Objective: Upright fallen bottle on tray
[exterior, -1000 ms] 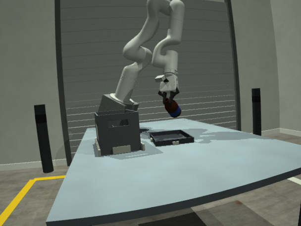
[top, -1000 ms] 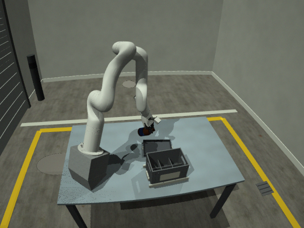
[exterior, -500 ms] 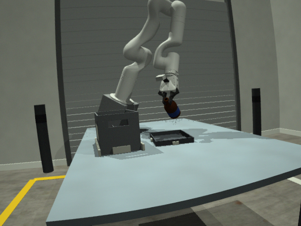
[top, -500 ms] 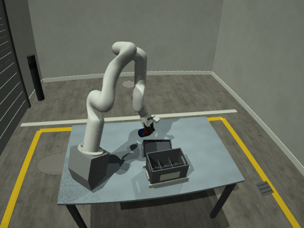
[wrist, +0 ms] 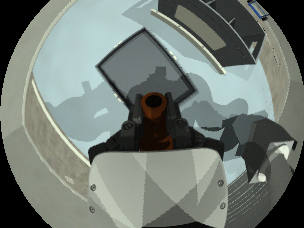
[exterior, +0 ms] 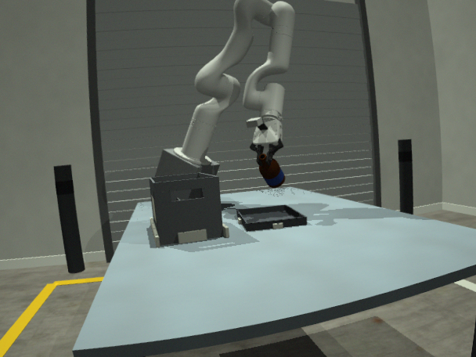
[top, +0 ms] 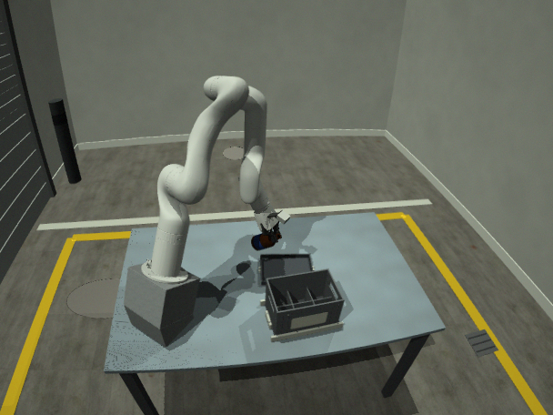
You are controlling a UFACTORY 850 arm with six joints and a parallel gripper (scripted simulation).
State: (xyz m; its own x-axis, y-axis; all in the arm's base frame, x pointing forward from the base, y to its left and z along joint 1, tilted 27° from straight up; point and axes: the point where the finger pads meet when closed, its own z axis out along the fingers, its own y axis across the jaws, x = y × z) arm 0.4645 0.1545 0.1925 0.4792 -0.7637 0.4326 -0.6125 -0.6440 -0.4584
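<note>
Right now my hand is 40 mm above the bottle, 30 mm to the right of it and 30 mm past it. Also, from my hand: crate 300 mm to the right, 120 mm below, 70 mm ahead; then tray 200 mm below, 60 mm ahead, 20 mm to the right.
</note>
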